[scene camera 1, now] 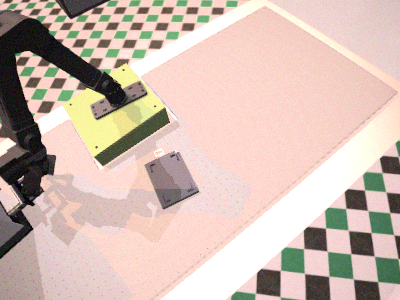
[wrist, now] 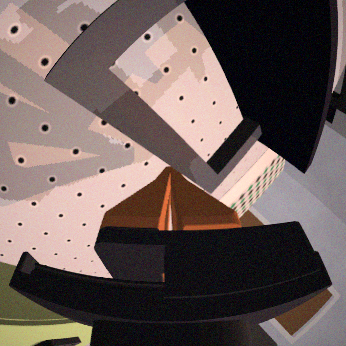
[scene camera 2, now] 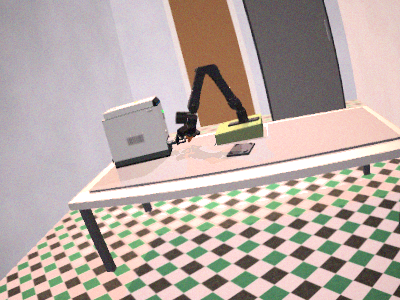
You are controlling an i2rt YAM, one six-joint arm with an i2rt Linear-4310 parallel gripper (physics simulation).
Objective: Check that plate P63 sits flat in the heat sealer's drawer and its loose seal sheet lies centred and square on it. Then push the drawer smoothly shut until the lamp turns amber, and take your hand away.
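Frame: origin at the arm's base, x back, y down, z right, level; metres.
Seen in the pictures: gripper, between the fingertips: [wrist: 169, 173] [scene camera 2: 189, 142]; arm's base, origin of its link: [scene camera 1: 119, 100] [scene camera 2: 244, 122].
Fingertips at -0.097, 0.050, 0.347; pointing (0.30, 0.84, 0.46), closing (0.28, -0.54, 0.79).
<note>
Pixels of each thing's top centre, then the offset from my fingertips to it, as dx, dy, dz. "spot": a spot on its surface instead.
- heat sealer, centre of its top: [scene camera 2: 129, 104] -0.150, -0.334, +0.257
- pale flat piece, a spot on its surface: [scene camera 1: 11, 198] spot: -0.093, -0.063, +0.059
- grey angled bar, centre of its top: [wrist: 175, 151] -0.057, -0.039, -0.004
- dark flat pad, a spot on its surface: [scene camera 1: 171, 180] [scene camera 2: 240, 149] spot: -0.240, +0.008, -0.389
- small white label, a spot on its surface: [scene camera 1: 158, 152] spot: -0.122, +0.020, -0.391
The heat sealer [scene camera 2: 135, 132] is a white box with a dark base at the table's left end in scene camera 2; its lamp [scene camera 2: 162, 111] glows green. A pale flat piece [scene camera 1: 11, 198] shows at the left edge of scene camera 1, beside the gripper; I cannot tell whether it is drawer, plate P63 or seal sheet. My gripper [scene camera 1: 33, 196] [scene camera 2: 189, 138] [wrist: 169, 173] is shut and empty, at the sealer's front. In the wrist view its orange tips are close to a grey angled bar [wrist: 150, 132], perhaps the drawer's handle; contact is unclear. The seating of plate and sheet is hidden.
A yellow-green block [scene camera 1: 87, 122] [scene camera 2: 240, 134] carries the arm's base. A dark flat pad [scene camera 1: 171, 180] [scene camera 2: 241, 149] with corner marks lies in front of it, with a small white label [scene camera 1: 158, 152] beside it. The table's pale front edge [scene camera 2: 240, 179] runs along the near side.
</note>
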